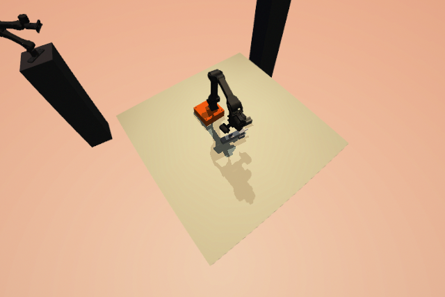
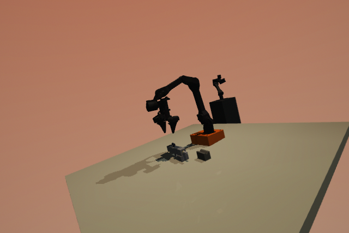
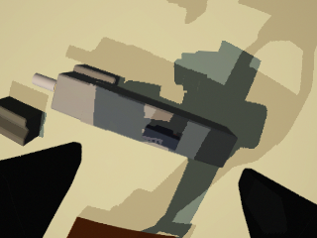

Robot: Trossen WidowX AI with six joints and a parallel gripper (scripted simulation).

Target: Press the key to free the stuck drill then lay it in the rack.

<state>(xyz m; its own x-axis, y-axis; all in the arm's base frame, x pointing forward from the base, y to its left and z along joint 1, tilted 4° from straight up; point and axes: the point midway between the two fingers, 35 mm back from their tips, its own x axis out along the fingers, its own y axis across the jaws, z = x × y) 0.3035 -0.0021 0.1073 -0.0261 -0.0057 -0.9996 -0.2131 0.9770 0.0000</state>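
Right now the drill is 110 mm below my gripper tip, 80 mm to the left of it and 10 mm behind it. The rest, counted from my gripper tip: light grey holder block: 120 mm below, 20 mm to the left, 10 mm behind; rack: 180 mm to the left, 140 mm below, 90 mm behind; dark key: 100 mm below, 10 mm to the right, 10 mm behind.
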